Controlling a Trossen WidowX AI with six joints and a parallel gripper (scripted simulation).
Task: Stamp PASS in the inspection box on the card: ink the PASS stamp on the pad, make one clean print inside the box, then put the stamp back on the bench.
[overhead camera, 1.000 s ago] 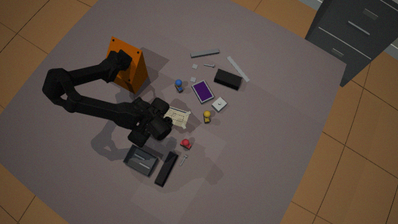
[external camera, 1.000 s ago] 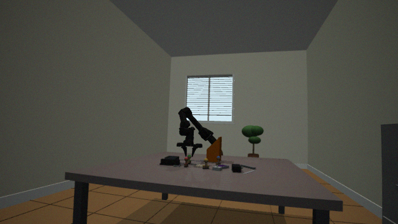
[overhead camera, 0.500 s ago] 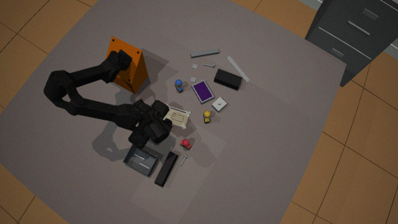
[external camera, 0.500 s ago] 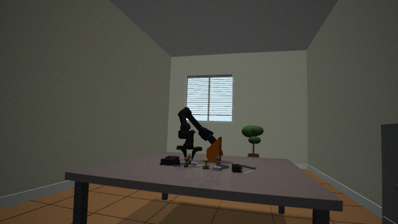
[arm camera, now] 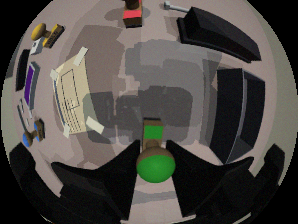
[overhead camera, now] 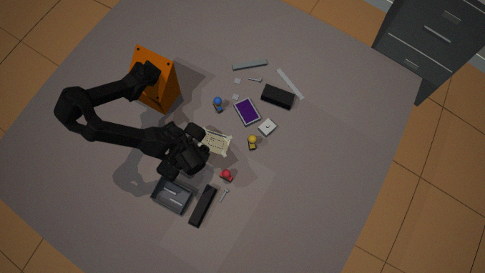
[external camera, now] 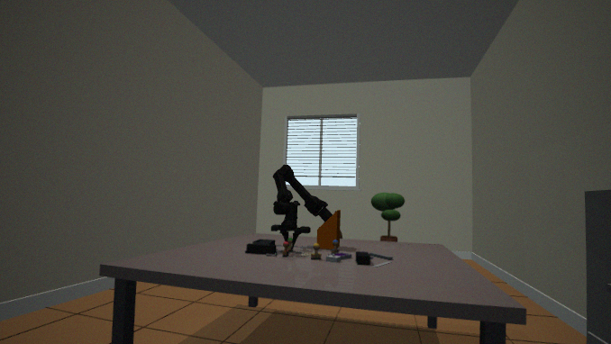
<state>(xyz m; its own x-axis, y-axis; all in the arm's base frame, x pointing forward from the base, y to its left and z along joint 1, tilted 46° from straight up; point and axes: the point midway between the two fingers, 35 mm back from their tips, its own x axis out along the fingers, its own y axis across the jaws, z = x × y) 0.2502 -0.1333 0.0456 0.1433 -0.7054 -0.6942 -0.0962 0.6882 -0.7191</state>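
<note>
My gripper tip is 60 mm short of the purple ink pad, 270 mm to the right of it and 20 mm above it. Round my gripper tip: cream card: 30 mm ahead, 110 mm to the left, 20 mm below; green-knobbed stamp: right at my gripper tip; dark tray: 40 mm ahead, 120 mm to the right, 10 mm below.
</note>
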